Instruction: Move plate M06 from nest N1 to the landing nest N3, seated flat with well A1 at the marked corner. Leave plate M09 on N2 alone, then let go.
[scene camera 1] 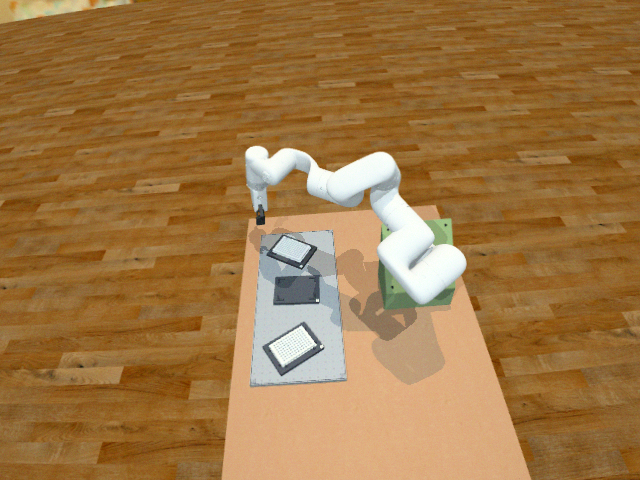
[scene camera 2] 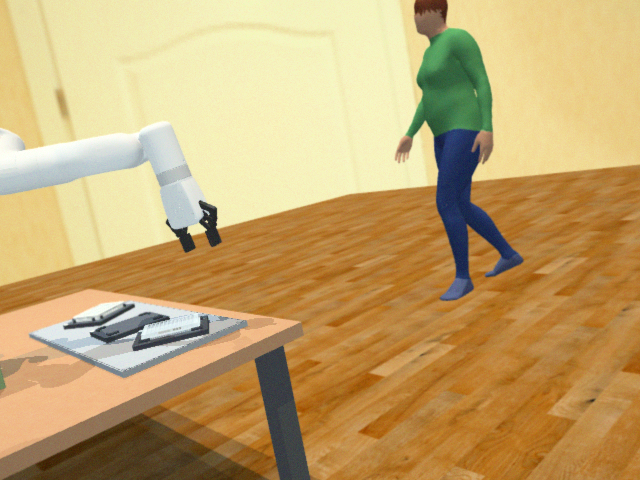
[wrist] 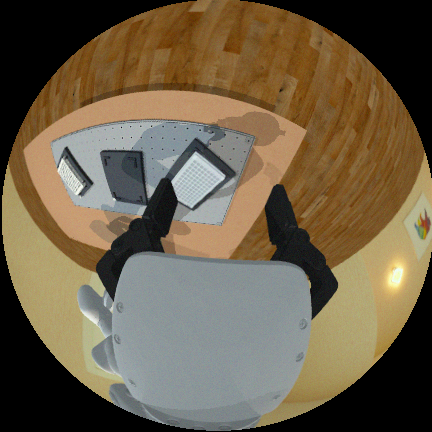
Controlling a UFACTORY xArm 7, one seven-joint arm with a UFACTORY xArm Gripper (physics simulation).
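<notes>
A pale, translucent well plate (scene camera 1: pixel 291 248) (scene camera 2: pixel 173 327) (wrist: pixel 197 177) sits in a dark, turned nest at the board's far end. A whiter well plate (scene camera 1: pixel 293 345) (scene camera 2: pixel 100 311) (wrist: pixel 71 176) sits in another turned nest at the near end. The middle nest (scene camera 1: pixel 296 290) (scene camera 2: pixel 129 326) (wrist: pixel 123 176) is empty, so it is landing nest N3; a small white mark (scene camera 1: pixel 316 300) shows at one corner. I cannot read which plate is M06 or M09. My gripper (scene camera 1: pixel 260 219) (scene camera 2: pixel 201 244) (wrist: pixel 220 191) is open and empty, well above the table's far-left corner, off the translucent plate.
The grey perforated board (scene camera 1: pixel 325 372) (scene camera 2: pixel 124 364) (wrist: pixel 215 215) carries the three nests on the orange-brown table (scene camera 1: pixel 392 434) (scene camera 2: pixel 31 403). A green block (scene camera 1: pixel 392 301) stands under the arm's base. A person in a green top (scene camera 2: pixel 454 87) is on the floor beyond the table.
</notes>
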